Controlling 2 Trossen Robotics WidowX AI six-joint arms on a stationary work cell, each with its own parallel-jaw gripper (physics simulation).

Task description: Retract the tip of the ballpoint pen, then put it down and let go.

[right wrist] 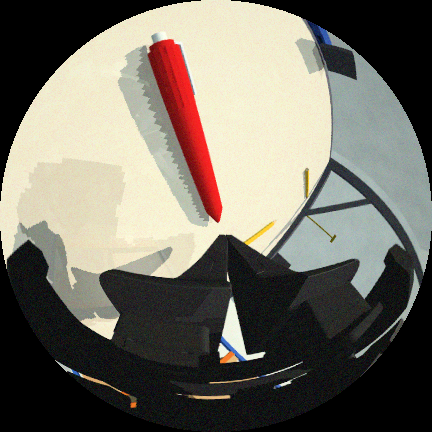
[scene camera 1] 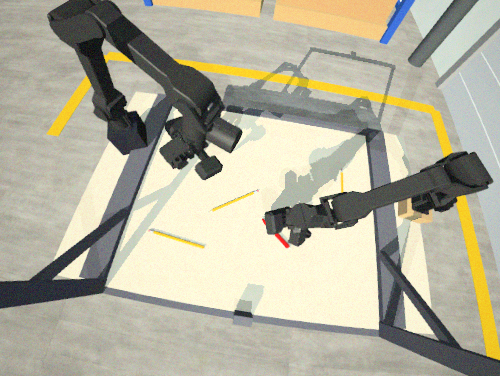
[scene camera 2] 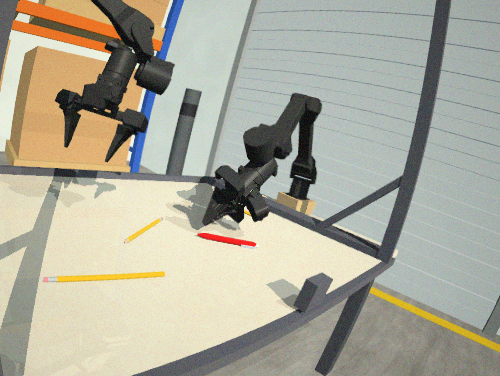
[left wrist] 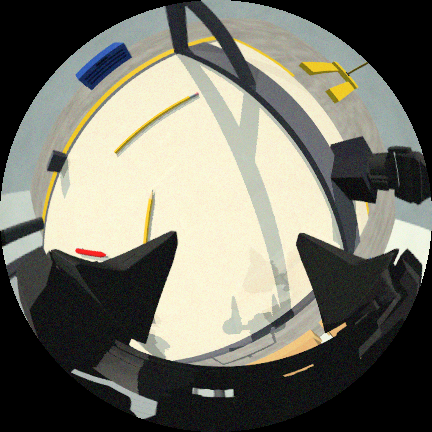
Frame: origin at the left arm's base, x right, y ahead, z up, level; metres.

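Seen in the pictures: left gripper, between the fingertips: point(scene camera 1: 191, 163) point(scene camera 2: 85, 154) point(left wrist: 240, 238); right gripper, between the fingertips: point(right wrist: 224, 240) point(scene camera 2: 203, 224); left arm's base, origin of its link: point(scene camera 1: 122, 123) point(left wrist: 371, 169); right arm's base, origin of its link: point(scene camera 1: 419, 204) point(scene camera 2: 297, 196).
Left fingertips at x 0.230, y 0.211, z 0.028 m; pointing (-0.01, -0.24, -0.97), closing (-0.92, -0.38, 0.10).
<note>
Pixels of each thing's top centre, then the offset from my left fingertips to it.
- red ballpoint pen, centre of its top: point(right wrist: 206, 155) point(scene camera 2: 228, 236) point(left wrist: 86, 253) point(scene camera 1: 275, 233) dx +0.243, dy +0.204, dz -0.120 m
- dark block, centre of its top: point(scene camera 2: 319, 277) point(scene camera 1: 242, 320) point(left wrist: 48, 160) dx +0.445, dy +0.038, dz -0.077 m
The red ballpoint pen point(scene camera 1: 282, 240) point(scene camera 2: 226, 239) point(left wrist: 90, 253) point(right wrist: 185, 125) lies on the pale table top. In the right wrist view its white button points away from the gripper, its white clip is on the right side, and its pointed red end faces the fingertips. No writing tip can be made out at that end. My right gripper point(scene camera 2: 204, 224) point(right wrist: 224, 240) is shut and empty, its fingertips low and just short of the pen's pointed end, with a small gap. My left gripper point(scene camera 2: 87, 153) point(left wrist: 240, 238) is open and empty, high above the table, away from the pen.
Yellow pencils lie about: one point(scene camera 1: 235, 200) point(scene camera 2: 143, 230) left of the pen, one point(scene camera 1: 177, 238) point(scene camera 2: 105, 276) farther left, one point(scene camera 1: 342, 181) behind the right arm. A dark block point(scene camera 1: 243, 311) point(scene camera 2: 314, 292) stands at the table's edge. Dark frame beams border the table.
</note>
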